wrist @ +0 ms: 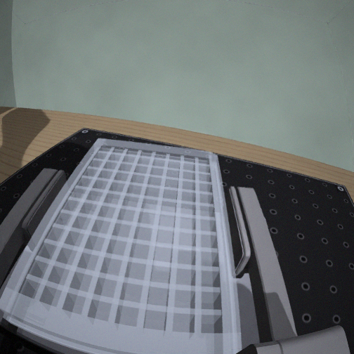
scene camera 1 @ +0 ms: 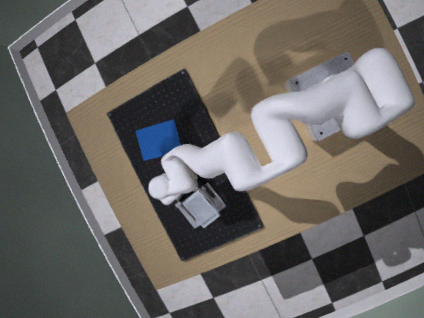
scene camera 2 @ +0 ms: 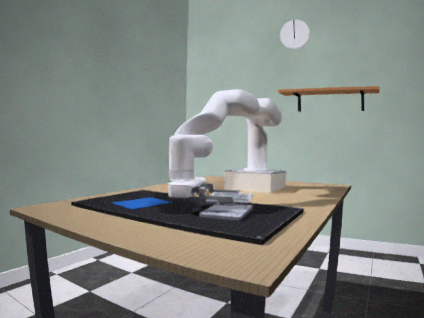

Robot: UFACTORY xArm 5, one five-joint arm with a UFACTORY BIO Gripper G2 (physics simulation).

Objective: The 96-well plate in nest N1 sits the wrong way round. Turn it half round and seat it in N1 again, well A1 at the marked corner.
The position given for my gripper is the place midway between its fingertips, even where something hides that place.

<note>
In view: my gripper (scene camera 2: 235, 196), a 96-well plate (scene camera 1: 197, 205) and a flat blue rectangle (scene camera 1: 155, 141).
The 96-well plate shows as well in the wrist view (wrist: 136, 245). My gripper is seen too in the wrist view (wrist: 142, 190).
</note>
